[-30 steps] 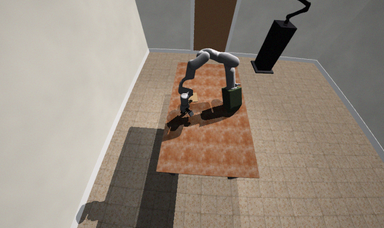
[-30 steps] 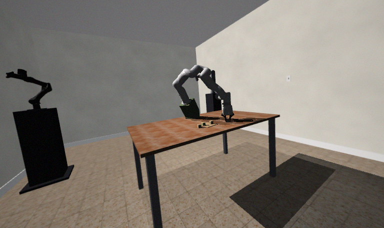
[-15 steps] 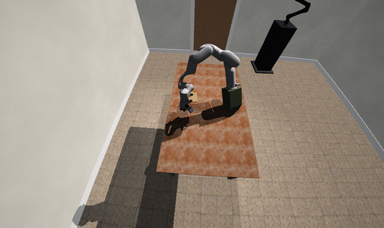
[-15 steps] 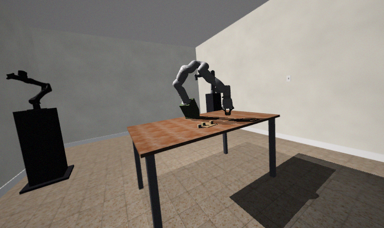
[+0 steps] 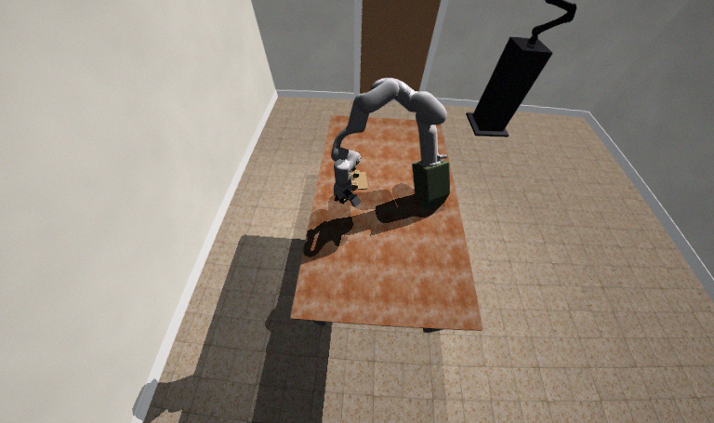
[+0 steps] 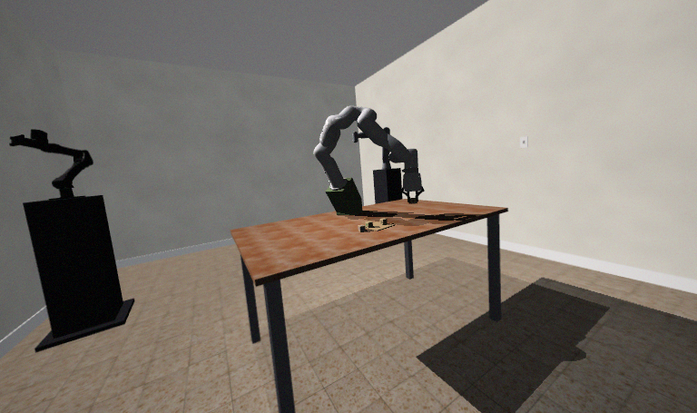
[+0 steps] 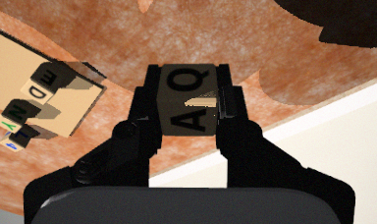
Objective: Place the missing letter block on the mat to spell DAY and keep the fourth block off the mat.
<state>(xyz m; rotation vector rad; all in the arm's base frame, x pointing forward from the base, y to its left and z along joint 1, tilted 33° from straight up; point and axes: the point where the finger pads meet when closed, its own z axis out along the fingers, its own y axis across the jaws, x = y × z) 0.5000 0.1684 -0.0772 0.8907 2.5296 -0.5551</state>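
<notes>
The tan mat lies 220 mm to the right of my hand, 120 mm below it and 70 mm behind it. Round my hand: D block (170 mm to the right, 100 mm below, 60 mm behind).
</notes>
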